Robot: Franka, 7 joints.
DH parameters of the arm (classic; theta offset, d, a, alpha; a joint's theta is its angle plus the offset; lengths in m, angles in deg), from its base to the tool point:
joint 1: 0 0.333 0 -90
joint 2: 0 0 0 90
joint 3: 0 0.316 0.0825 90
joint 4: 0 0 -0.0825 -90
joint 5: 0 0.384 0 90
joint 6: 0 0 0.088 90
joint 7: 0 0.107 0 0
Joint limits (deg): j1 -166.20..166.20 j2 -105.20..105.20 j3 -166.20..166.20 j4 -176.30..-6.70 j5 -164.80..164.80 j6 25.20..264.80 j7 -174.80..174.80
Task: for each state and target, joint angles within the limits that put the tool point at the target. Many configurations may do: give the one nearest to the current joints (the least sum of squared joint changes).
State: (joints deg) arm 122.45 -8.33 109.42 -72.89 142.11 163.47 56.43
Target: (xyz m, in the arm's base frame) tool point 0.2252 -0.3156 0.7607
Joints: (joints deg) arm 152.88 30.80 165.29 -103.83 155.99 188.32 56.43
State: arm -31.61 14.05 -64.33 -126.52 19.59 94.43 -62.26
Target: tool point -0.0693 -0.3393 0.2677
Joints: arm -35.69 5.74 -70.43 -139.86 15.84 79.50 -62.26
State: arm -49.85 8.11 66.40 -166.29 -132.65 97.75 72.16
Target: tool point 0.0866 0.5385 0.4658
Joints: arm -17.23 8.18 106.79 -132.27 -142.04 90.68 72.16
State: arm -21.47 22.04 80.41 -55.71 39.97 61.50 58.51
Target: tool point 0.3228 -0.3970 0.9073
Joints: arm -74.91 43.50 80.27 -14.01 45.17 73.12 58.51
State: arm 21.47 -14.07 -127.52 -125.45 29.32 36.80 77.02
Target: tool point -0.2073 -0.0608 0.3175
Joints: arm -10.11 -6.98 -158.74 -148.98 8.69 28.71 77.02
